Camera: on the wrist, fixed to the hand. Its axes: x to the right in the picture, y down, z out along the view.
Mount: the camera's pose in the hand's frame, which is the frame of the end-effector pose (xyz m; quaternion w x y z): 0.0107 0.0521 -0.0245 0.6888 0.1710 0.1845 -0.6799
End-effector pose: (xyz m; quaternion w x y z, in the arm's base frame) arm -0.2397 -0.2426 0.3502 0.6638 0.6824 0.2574 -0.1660
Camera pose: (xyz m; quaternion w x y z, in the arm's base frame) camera -0.2040 -0.2162 0.3884 0.1802 0.4391 0.7353 -0.4837
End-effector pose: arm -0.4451 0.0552 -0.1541 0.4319 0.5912 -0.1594 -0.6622
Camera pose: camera -0.4018 0.0244 -0.1295 0.2244 -0.7116 -0.2586 0.6134
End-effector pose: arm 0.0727 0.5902 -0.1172 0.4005 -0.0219 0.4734 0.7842
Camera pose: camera 0.0232 0.5660 -0.0973 0.7255 -0.4132 0.5192 0.1829
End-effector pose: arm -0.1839 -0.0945 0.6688 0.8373 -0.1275 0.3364 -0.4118
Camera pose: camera -0.1642 -0.0685 0.6202 0.2565 -0.0974 0.2291 -0.9339
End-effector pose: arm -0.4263 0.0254 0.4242 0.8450 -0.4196 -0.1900 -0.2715
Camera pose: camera -0.3834 0.0284 0.3844 0.5043 0.0347 -0.3067 -0.8065
